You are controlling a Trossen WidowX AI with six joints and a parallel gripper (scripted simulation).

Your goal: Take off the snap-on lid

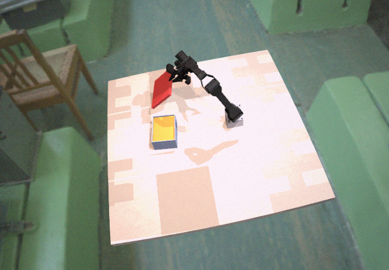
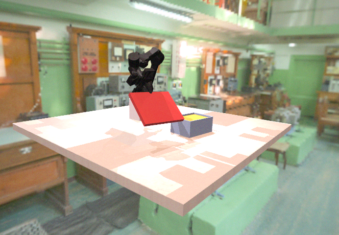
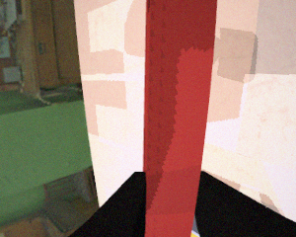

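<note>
The flat red lid is 6 cm ahead of my gripper tip, 5 cm below it and 2 cm to the right of it. Round my gripper tip: grey-blue storage box (25 cm to the left, 18 cm below, 12 cm ahead).
</note>
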